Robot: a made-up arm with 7 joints. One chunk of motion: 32 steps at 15 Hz.
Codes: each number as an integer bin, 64 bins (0 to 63) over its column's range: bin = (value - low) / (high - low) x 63, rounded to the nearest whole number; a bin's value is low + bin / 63 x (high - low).
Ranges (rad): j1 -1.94..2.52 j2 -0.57..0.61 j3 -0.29..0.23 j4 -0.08..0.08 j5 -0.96..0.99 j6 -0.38..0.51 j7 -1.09..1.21
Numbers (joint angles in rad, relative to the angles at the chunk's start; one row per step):
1: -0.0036 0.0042 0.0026 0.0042 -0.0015 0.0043 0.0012
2: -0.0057 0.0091 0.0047 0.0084 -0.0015 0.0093 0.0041
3: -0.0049 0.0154 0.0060 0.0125 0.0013 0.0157 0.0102
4: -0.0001 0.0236 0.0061 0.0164 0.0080 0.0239 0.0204
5: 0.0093 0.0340 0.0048 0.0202 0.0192 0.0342 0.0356
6: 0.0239 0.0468 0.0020 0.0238 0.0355 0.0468 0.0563
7: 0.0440 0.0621 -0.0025 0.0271 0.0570 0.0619 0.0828
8: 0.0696 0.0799 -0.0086 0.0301 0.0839 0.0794 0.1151
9: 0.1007 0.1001 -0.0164 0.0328 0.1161 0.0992 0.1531
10: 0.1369 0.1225 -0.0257 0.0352 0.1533 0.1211 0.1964
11: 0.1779 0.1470 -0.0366 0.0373 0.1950 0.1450 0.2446
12: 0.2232 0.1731 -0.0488 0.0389 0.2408 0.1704 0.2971
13: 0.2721 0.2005 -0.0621 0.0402 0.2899 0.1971 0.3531
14: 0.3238 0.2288 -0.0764 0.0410 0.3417 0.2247 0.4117
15: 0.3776 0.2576 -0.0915 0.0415 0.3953 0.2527 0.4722
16: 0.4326 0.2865 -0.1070 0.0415 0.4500 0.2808 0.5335
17: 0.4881 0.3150 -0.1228 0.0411 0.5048 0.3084 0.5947
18: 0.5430 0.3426 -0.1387 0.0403 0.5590 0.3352 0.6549
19: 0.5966 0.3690 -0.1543 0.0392 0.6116 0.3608 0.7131
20: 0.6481 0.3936 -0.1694 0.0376 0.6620 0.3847 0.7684
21: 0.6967 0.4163 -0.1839 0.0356 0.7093 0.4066 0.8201
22: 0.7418 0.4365 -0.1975 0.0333 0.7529 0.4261 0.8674
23: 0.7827 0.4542 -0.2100 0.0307 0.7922 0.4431 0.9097
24: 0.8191 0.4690 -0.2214 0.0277 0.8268 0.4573 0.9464
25: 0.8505 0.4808 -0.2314 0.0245 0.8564 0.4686 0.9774
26: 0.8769 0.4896 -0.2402 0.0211 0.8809 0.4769 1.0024
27: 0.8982 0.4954 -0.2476 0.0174 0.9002 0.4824 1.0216
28: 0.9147 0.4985 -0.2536 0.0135 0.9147 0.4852 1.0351
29: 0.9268 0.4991 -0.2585 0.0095 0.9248 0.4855 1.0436
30: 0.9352 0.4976 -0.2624 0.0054 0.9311 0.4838 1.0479
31: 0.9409 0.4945 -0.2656 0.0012 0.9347 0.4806 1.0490
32: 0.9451 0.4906 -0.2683 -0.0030 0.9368 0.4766 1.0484
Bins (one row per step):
1: 27 31 35 33 31 27 30
2: 27 31 36 35 31 28 30
3: 27 31 36 36 31 28 30
4: 27 32 36 38 31 29 30
5: 28 32 36 39 32 29 31
6: 28 33 35 41 32 30 31
7: 28 34 35 42 33 31 32
8: 28 35 34 43 34 33 33
9: 29 36 33 44 35 34 34
10: 29 37 32 45 36 35 35
11: 30 38 31 46 37 37 37
12: 31 40 29 47 39 39 38
13: 31 41 28 47 40 41 40
14: 32 43 26 48 42 43 41
15: 33 44 24 48 44 45 43
16: 34 46 22 48 46 47 44
17: 34 47 20 48 47 49 46
18: 35 49 18 47 49 51 48
19: 36 50 16 47 51 52 49
20: 37 51 15 46 52 54 51
21: 37 53 13 46 54 56 52
22: 38 54 11 45 55 57 54
23: 38 55 10 44 57 58 55
24: 39 55 8 42 58 59 56
25: 39 56 7 41 59 60 57
26: 40 57 6 40 59 61 57
27: 40 57 5 38 60 61 58
28: 40 57 4 37 61 61 58
29: 40 57 4 35 61 61 58
30: 41 57 3 34 61 61 59
31: 41 57 3 32 61 61 59
32: 41 57 3 30 61 61 59

